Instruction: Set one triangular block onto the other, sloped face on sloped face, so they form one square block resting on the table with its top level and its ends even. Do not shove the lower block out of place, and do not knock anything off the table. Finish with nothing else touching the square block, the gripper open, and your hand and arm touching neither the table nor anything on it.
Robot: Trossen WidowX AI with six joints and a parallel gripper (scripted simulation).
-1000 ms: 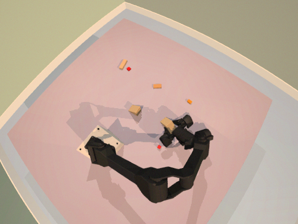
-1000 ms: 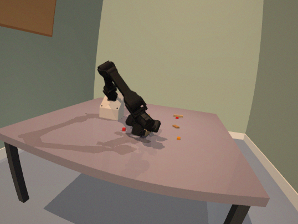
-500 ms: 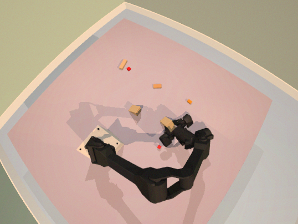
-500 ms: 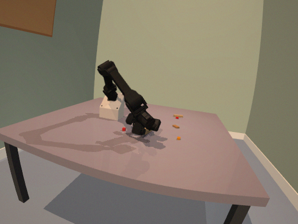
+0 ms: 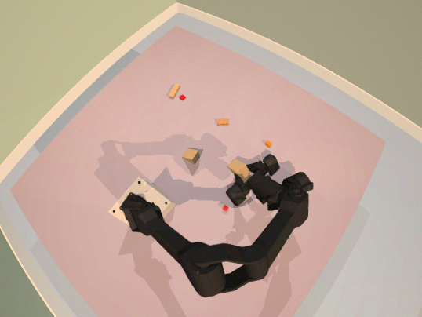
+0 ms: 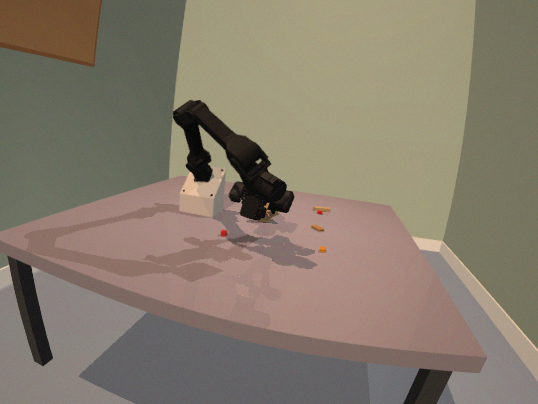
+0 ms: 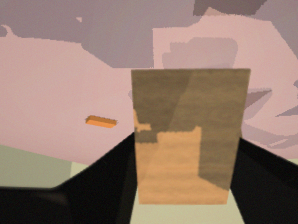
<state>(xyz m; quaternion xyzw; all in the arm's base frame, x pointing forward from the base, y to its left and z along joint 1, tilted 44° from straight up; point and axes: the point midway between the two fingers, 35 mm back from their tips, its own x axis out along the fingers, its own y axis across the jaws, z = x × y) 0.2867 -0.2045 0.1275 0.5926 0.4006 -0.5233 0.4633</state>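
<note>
Right now my gripper tip is 190 mm to the right of the pale wooden triangular block, 70 mm above it and 30 mm past it. From my gripper tip the other things lie so: brown flat piece (180 mm to the left, 170 mm ahead, 90 mm below); orange cube (180 mm ahead, 90 mm below, 30 mm to the right); tan bar (470 mm to the left, 180 mm ahead, 80 mm below).
</note>
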